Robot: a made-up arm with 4 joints. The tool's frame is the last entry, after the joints. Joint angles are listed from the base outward. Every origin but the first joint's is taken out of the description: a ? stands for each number. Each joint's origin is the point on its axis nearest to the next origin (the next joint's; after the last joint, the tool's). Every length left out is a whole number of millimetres.
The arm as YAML. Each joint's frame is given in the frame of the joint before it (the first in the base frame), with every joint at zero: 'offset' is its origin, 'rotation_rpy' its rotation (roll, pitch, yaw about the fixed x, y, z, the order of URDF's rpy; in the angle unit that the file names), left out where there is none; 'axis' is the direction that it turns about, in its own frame. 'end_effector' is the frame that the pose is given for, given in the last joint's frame.
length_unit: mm
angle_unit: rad
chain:
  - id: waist
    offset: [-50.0, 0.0, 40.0]
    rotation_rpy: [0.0, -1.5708, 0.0]
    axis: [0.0, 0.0, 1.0]
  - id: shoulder
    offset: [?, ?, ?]
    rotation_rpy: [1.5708, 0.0, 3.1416]
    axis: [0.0, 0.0, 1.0]
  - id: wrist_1
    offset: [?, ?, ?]
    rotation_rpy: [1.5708, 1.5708, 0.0]
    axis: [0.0, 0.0, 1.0]
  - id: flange
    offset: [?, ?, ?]
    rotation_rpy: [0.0, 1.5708, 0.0]
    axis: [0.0, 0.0, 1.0]
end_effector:
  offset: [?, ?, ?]
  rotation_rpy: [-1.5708, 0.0, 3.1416]
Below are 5 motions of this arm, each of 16 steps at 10 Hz.
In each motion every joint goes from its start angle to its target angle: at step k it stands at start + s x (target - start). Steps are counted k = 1, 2, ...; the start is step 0. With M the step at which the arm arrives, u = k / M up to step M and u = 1 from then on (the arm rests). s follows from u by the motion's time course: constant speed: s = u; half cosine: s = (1 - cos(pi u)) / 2; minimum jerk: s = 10 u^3 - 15 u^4 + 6 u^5.
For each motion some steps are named. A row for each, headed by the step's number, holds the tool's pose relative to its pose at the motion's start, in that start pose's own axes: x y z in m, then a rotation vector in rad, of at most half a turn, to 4 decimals.
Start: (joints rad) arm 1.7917 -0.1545 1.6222 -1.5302
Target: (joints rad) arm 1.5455 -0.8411 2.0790 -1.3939
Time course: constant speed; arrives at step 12
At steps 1, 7, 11, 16:
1: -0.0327 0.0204 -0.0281 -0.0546 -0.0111 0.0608
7: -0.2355 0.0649 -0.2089 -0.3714 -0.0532 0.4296
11: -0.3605 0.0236 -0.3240 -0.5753 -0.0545 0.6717
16: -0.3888 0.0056 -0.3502 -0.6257 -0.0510 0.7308

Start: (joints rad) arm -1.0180 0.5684 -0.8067 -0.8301
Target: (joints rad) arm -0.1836 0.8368 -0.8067 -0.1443
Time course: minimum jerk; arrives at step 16
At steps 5, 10, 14, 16:
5: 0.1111 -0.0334 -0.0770 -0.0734 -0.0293 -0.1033
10: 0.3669 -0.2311 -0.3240 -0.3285 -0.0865 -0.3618
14: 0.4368 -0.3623 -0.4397 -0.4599 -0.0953 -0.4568
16: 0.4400 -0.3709 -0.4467 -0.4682 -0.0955 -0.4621

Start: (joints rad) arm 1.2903 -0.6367 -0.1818 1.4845
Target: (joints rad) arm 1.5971 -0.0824 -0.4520 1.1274
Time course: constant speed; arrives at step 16
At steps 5, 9, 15, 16:
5: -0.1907 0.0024 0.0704 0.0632 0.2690 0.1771
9: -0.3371 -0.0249 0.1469 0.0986 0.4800 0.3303
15: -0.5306 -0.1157 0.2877 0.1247 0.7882 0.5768
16: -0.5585 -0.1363 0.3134 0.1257 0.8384 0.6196

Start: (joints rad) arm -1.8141 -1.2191 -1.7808 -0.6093
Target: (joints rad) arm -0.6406 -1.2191 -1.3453 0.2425
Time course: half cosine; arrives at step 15
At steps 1, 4, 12, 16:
1: 0.0004 0.0005 0.0032 0.0017 -0.0211 -0.0018
4: -0.0014 0.0082 0.0480 0.0205 -0.3204 -0.0246
12: -0.1796 0.0767 0.1329 -0.0018 -1.7607 -0.0149
16: -0.2104 0.0901 0.1161 -0.0164 -1.9449 0.0066

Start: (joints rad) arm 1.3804 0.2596 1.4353 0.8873
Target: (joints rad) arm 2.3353 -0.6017 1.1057 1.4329
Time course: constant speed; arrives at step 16
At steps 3, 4, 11, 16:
3: -0.1135 -0.0102 -0.0040 -0.0167 -0.1598 0.2831
4: -0.1534 -0.0214 -0.0067 -0.0165 -0.2082 0.3790
11: -0.4175 -0.2182 -0.0228 0.0782 -0.4582 1.0586
16: -0.5366 -0.4666 0.0020 0.2570 -0.5111 1.5267

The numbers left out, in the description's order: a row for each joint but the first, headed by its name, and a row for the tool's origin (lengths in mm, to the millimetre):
shoulder: -80.0 200.0 0.0
wrist_1: 80.0 -270.0 0.0
flange: -610.0 60.0 0.0
tool: -70.0 90.0 0.0

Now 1 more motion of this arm.
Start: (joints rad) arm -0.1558 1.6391 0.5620 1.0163
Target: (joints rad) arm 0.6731 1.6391 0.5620 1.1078
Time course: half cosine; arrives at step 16
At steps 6, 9, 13, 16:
6: 0.1667 -0.1161 -0.0979 -0.1763 -0.1641 -0.1261
9: 0.3162 -0.2558 -0.1479 -0.3448 -0.3172 -0.2399
13: 0.4634 -0.4344 -0.1531 -0.5347 -0.4844 -0.3606
16: 0.4980 -0.4845 -0.1456 -0.5858 -0.5284 -0.3917

